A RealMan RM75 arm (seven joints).
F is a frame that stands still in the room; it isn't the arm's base.
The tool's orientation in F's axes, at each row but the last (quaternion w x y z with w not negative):
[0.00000 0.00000 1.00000 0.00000]
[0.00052 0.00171 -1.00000 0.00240]
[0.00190 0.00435 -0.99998 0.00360]
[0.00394 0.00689 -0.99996 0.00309]
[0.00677 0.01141 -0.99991 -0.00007]
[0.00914 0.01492 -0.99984 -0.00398]
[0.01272 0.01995 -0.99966 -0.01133]
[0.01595 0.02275 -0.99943 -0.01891]
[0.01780 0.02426 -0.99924 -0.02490]
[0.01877 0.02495 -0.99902 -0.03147]
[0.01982 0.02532 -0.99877 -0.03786]
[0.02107 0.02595 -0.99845 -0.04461]
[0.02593 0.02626 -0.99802 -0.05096]
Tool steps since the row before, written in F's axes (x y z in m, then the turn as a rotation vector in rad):
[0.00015 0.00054 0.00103 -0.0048 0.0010 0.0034]
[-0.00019 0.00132 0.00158 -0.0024 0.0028 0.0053]
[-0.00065 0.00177 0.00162 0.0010 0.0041 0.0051]
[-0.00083 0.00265 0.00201 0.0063 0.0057 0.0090]
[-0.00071 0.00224 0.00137 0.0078 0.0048 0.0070]
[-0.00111 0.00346 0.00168 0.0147 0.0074 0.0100]
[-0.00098 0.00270 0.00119 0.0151 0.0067 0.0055]
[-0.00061 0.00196 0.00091 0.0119 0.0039 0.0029]
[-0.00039 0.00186 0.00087 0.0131 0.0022 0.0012]
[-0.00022 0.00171 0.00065 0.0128 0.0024 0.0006]
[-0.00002 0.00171 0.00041 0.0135 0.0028 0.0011]
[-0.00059 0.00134 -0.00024 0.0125 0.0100 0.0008]
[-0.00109 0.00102 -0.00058 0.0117 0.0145 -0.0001]
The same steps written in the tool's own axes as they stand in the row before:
[-0.00015 0.00054 -0.00103 0.0048 0.0010 -0.0034]
[0.00019 0.00131 -0.00159 0.0024 0.0028 -0.0053]
[0.00064 0.00176 -0.00163 -0.0010 0.0041 -0.0051]
[0.00081 0.00265 -0.00202 -0.0063 0.0056 -0.0091]
[0.00068 0.00226 -0.00136 -0.0078 0.0046 -0.0071]
[0.00104 0.00351 -0.00163 -0.0147 0.0070 -0.0102]
[0.00090 0.00276 -0.00110 -0.0152 0.0062 -0.0057]
[0.00055 0.00202 -0.00082 -0.0120 0.0035 -0.0031]
[0.00033 0.00192 -0.00076 -0.0131 0.0016 -0.0016]
[0.00016 0.00176 -0.00053 -0.0129 0.0018 -0.0009]
[-0.00005 0.00174 -0.00028 -0.0136 0.0022 -0.0014]
[0.00051 0.00134 0.00038 -0.0130 0.0094 -0.0005]
[0.00100 0.00101 0.00074 -0.0125 0.0138 0.0009]

